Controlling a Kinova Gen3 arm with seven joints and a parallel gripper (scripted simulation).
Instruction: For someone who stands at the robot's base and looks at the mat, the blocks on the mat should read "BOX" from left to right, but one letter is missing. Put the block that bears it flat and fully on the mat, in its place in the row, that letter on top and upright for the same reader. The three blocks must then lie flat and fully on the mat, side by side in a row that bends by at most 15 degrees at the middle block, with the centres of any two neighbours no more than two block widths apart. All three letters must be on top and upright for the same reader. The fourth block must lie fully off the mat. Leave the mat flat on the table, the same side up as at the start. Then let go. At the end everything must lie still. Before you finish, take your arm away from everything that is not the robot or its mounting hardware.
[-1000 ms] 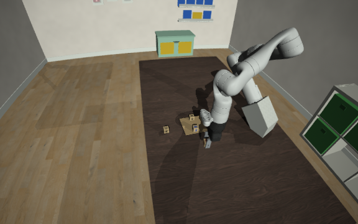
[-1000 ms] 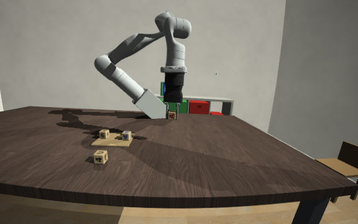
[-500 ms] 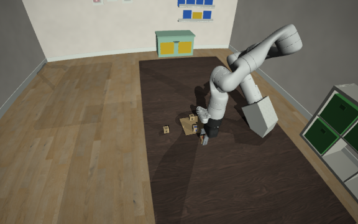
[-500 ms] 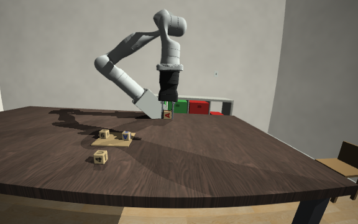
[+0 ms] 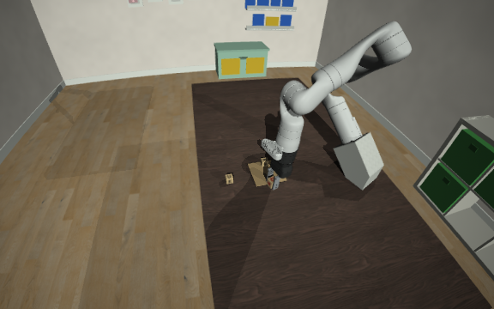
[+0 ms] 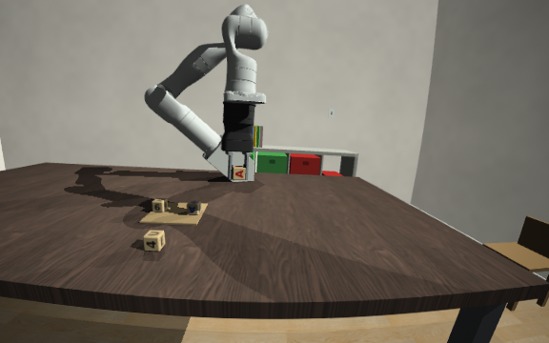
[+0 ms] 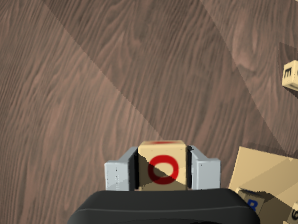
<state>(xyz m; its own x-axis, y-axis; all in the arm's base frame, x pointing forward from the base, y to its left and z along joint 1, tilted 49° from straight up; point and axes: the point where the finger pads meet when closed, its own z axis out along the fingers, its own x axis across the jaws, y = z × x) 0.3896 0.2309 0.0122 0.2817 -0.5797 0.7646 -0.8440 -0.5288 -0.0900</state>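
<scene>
My gripper is now 17 cm to the left of the tan mat, 13 cm above it and 4 cm past it. Round my hand: o block right at my hand; block marked U 14 cm to the right, 14 cm ahead, 12 cm below; b block 12 cm to the right, 11 cm below, 3 cm behind.
</scene>
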